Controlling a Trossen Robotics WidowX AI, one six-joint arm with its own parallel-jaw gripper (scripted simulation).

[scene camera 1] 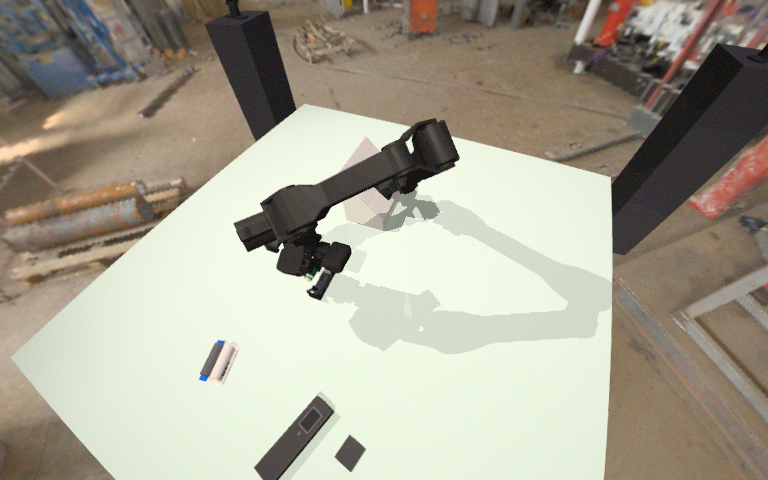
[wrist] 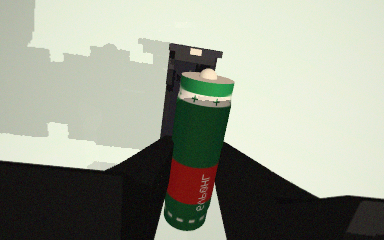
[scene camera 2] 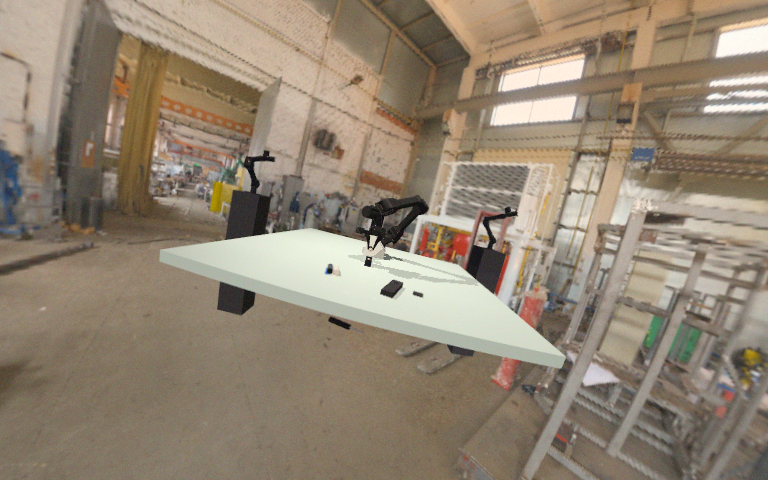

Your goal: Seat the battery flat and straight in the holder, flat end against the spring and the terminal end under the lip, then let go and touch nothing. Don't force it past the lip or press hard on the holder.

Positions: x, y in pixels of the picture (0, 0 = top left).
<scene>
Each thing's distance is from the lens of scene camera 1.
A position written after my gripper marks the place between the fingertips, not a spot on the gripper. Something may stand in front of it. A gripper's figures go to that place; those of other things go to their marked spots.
my gripper [scene camera 1: 315, 268]: 0.68 m
white block [scene camera 1: 219, 361]: 0.74 m
</scene>
